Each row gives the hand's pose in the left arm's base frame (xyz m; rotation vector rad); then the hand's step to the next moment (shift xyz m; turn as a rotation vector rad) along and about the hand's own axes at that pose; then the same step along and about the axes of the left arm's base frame.
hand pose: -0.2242 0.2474 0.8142 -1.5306 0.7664 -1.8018
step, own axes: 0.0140 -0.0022 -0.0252 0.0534 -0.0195 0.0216
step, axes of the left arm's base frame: -0.0267 -0.0090 0.0065 0.0134 -0.0302 0.0511
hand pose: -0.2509 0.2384 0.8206 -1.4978 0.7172 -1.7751
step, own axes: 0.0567 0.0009 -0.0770 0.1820 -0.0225 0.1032
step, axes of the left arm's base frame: -0.0807 -0.0475 0.0194 0.0815 -0.1289 0.1450
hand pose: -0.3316 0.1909 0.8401 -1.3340 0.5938 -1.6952
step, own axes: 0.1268 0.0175 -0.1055 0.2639 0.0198 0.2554
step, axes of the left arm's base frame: -0.0986 -0.1319 0.0196 0.2354 -0.1981 0.2015
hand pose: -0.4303 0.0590 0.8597 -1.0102 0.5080 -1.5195
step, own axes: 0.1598 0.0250 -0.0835 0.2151 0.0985 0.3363
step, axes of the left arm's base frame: -0.0449 -0.1758 -0.0146 0.3438 -0.1514 0.1672
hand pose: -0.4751 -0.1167 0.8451 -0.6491 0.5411 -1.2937
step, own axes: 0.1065 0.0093 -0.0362 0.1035 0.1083 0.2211
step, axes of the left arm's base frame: 0.0024 -0.1079 -0.0330 0.2487 -0.0561 0.0795
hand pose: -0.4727 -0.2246 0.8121 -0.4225 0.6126 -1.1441
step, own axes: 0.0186 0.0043 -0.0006 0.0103 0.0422 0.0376
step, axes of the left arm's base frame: 0.0079 -0.0158 -0.0074 0.0571 0.0059 0.0009
